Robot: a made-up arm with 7 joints. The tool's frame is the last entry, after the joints. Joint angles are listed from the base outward. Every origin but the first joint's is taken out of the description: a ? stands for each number. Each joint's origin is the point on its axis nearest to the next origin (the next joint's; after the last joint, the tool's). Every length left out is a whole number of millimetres.
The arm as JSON. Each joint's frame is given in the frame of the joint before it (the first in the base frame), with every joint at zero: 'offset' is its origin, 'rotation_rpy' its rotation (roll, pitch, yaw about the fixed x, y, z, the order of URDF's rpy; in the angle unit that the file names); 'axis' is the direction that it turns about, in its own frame. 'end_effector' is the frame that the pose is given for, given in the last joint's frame.
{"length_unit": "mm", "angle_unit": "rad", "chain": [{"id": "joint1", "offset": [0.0, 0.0, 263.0], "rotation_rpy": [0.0, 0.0, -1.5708], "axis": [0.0, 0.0, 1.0]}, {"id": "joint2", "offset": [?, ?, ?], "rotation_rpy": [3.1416, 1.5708, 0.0], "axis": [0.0, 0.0, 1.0]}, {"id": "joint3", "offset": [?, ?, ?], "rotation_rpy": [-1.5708, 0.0, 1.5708], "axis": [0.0, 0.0, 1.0]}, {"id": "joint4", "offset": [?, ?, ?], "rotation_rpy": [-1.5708, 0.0, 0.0], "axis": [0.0, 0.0, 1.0]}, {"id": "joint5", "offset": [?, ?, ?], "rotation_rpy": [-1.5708, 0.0, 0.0], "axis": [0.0, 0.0, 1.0]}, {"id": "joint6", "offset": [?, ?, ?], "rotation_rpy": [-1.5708, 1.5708, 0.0], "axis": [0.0, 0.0, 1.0]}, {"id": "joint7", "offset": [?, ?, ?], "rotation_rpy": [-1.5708, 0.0, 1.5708], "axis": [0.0, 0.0, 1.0]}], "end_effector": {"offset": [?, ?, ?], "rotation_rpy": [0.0, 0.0, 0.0]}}
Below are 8 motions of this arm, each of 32 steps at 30 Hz.
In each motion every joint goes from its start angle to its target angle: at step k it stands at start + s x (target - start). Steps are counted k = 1, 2, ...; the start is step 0. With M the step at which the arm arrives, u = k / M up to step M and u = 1 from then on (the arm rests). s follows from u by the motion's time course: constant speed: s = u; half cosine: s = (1 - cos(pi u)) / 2; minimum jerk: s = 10 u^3 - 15 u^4 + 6 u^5.
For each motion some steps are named. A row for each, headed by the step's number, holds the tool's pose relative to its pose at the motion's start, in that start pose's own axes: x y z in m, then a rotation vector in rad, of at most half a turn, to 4 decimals.
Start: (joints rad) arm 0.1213 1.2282 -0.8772 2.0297 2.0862 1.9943 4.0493
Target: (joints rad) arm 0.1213 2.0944 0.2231 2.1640 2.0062 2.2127 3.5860
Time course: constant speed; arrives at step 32
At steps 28, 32:
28: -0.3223 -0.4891 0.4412 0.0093 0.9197 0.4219
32: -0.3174 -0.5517 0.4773 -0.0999 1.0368 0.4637

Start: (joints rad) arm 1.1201 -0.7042 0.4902 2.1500 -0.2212 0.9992 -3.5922
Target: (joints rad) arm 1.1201 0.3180 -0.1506 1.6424 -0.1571 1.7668 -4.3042
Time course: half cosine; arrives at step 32
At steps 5, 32:
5: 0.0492 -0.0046 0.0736 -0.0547 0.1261 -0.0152
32: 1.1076 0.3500 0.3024 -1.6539 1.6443 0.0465

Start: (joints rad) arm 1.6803 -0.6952 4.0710 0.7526 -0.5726 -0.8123 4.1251
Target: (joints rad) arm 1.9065 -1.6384 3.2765 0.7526 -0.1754 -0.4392 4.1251
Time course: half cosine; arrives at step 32
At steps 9, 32:
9: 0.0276 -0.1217 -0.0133 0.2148 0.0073 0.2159
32: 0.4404 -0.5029 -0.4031 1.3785 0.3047 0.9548

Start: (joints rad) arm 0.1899 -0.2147 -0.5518 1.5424 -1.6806 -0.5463 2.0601
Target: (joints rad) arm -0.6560 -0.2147 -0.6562 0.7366 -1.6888 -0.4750 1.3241
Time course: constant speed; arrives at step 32
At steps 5, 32:
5: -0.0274 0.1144 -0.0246 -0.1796 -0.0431 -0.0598
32: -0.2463 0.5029 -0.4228 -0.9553 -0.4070 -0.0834

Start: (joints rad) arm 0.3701 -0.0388 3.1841 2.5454 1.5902 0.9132 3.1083
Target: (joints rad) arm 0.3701 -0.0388 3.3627 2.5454 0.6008 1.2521 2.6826
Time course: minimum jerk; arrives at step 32
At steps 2, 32:
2: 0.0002 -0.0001 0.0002 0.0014 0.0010 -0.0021
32: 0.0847 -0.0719 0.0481 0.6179 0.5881 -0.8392

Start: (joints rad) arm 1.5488 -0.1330 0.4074 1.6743 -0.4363 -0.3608 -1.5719
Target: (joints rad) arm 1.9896 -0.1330 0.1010 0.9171 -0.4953 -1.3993 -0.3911
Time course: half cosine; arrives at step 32
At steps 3, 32:
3: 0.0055 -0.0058 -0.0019 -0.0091 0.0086 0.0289
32: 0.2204 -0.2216 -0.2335 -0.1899 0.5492 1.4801

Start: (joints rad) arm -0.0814 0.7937 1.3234 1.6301 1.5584 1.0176 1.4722
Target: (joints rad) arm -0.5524 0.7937 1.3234 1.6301 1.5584 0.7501 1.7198
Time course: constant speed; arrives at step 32
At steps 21, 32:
21: -0.1537 -0.0508 -0.2347 0.3994 -0.1527 0.0148
32: -0.2229 -0.0407 -0.3694 0.5959 -0.2695 0.0276

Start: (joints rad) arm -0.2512 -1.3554 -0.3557 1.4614 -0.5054 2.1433 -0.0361
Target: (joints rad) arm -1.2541 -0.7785 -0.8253 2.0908 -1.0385 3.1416 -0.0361
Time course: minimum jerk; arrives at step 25
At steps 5, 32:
5: -0.0162 0.0285 -0.0006 -0.0435 -0.0601 0.0955
32: -0.4702 -0.0226 -0.1592 0.0412 -0.7043 2.0618

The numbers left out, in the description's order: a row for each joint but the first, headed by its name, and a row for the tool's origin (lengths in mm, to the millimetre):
joint2: 0.0 0.0 0.0
joint3: -219.0 0.0 0.0
joint4: -81.0 0.0 0.0
joint5: -119.0 526.0 0.0
joint6: 0.0 0.0 0.0
joint7: -149.0 117.0 0.0
tool: 0.0 0.0 0.0

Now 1 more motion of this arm.
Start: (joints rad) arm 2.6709 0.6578 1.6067 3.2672 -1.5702 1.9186 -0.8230
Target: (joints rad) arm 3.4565 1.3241 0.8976 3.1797 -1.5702 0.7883 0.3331
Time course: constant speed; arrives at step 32
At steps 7, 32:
7: 0.1021 -0.0392 0.0850 -0.1265 0.0380 0.1259
32: 0.3683 -0.5664 0.3005 -0.2048 0.6162 0.1536

